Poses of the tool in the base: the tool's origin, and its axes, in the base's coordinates. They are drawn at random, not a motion.
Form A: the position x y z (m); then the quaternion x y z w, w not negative.
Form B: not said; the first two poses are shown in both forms.
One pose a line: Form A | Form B
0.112, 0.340, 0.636, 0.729, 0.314, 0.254, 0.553 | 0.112, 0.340, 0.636, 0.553, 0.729, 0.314, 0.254
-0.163, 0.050, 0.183, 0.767, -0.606, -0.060, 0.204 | -0.163, 0.050, 0.183, 0.204, 0.767, -0.606, -0.060
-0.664, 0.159, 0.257, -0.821, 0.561, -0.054, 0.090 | -0.664, 0.159, 0.257, 0.090, -0.821, 0.561, -0.054
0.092, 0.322, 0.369, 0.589, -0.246, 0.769, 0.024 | 0.092, 0.322, 0.369, 0.024, 0.589, -0.246, 0.769
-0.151, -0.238, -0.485, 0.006, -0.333, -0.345, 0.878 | -0.151, -0.238, -0.485, 0.878, 0.006, -0.333, -0.345
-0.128, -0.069, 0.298, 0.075, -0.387, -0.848, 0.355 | -0.128, -0.069, 0.298, 0.355, 0.075, -0.387, -0.848
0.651, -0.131, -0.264, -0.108, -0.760, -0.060, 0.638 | 0.651, -0.131, -0.264, 0.638, -0.108, -0.760, -0.060
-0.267, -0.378, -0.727, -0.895, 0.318, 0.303, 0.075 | -0.267, -0.378, -0.727, 0.075, -0.895, 0.318, 0.303
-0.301, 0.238, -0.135, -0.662, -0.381, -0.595, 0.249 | -0.301, 0.238, -0.135, 0.249, -0.662, -0.381, -0.595
